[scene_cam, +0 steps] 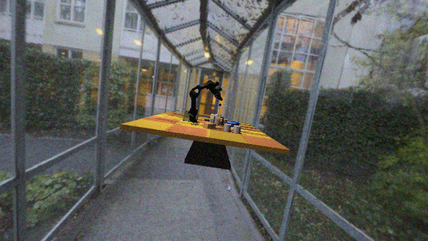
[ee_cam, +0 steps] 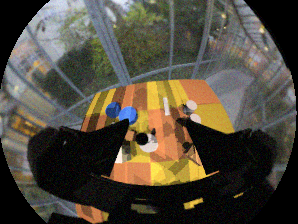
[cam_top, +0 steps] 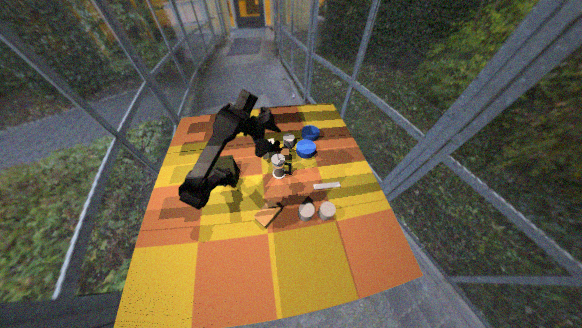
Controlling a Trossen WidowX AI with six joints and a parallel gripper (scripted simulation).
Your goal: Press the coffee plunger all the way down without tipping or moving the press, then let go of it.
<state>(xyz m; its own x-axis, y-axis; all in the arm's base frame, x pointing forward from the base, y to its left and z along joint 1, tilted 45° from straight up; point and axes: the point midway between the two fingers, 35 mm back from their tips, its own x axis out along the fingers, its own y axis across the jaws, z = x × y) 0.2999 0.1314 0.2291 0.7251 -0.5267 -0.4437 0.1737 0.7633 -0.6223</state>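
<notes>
The coffee press is 3 cm to the left of my gripper tip and 18 cm below it. The rest, counted from my gripper tip: white stick 22 cm ahead, 10 cm to the right, 30 cm below; then tan block 11 cm behind, 19 cm to the right, 27 cm below.
</notes>
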